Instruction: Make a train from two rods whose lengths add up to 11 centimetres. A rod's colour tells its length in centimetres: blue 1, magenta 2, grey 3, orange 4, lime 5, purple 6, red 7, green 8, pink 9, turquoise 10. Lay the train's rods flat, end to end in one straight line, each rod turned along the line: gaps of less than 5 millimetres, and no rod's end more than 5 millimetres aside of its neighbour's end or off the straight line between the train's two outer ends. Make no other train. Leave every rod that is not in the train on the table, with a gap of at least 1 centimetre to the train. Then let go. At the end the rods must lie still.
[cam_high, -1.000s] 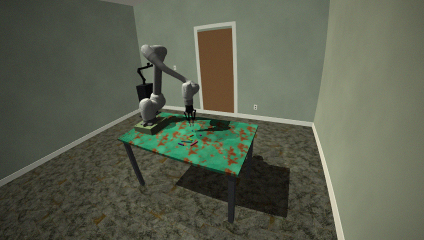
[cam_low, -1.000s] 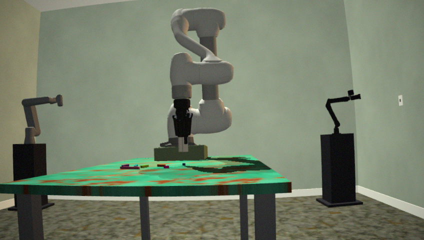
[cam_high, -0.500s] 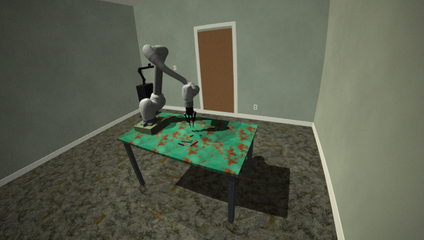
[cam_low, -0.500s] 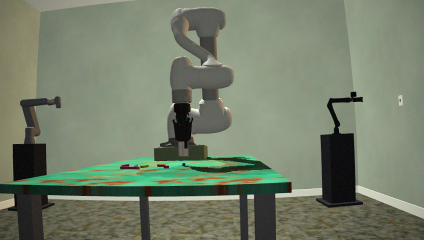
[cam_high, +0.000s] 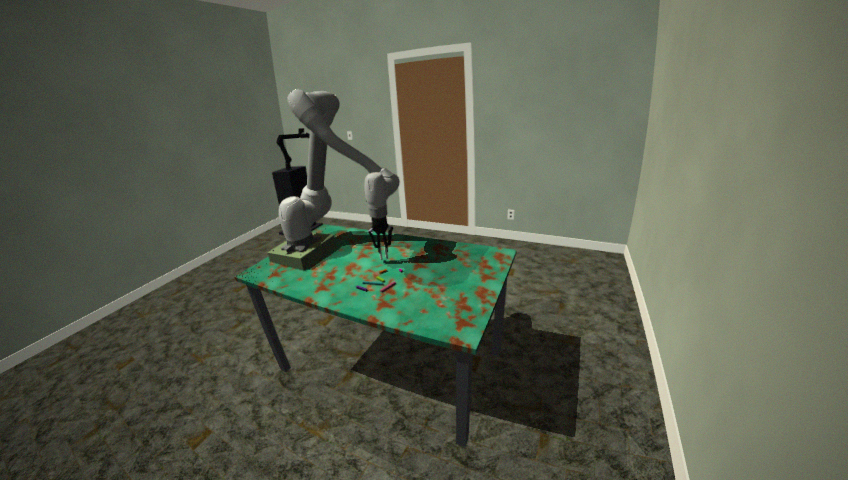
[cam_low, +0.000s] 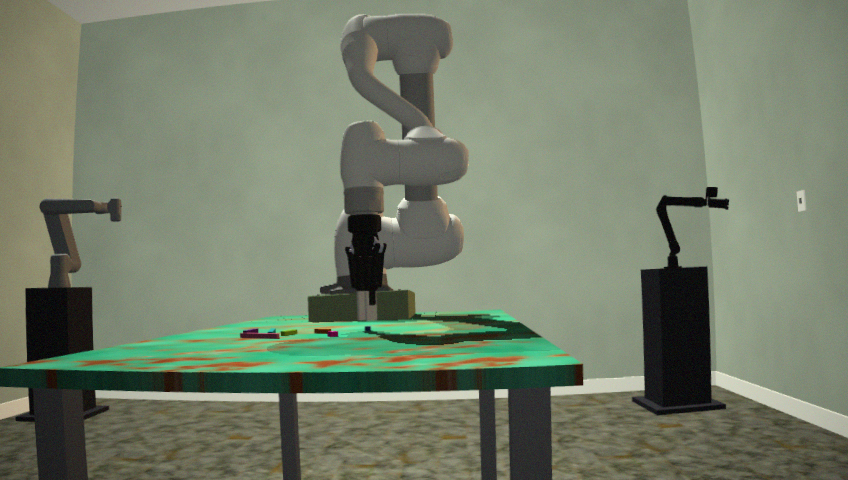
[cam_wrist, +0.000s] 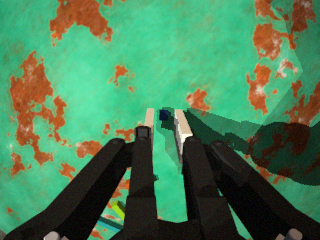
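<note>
Right now my hand is 50 mm above the small blue rod. The rest, counted from my hand: lime rod: 160 mm to the right, 60 mm ahead, 50 mm below; orange rod: 90 mm to the right, 50 mm below, 40 mm ahead; magenta rod: 120 mm ahead, 60 mm to the right, 50 mm below.
</note>
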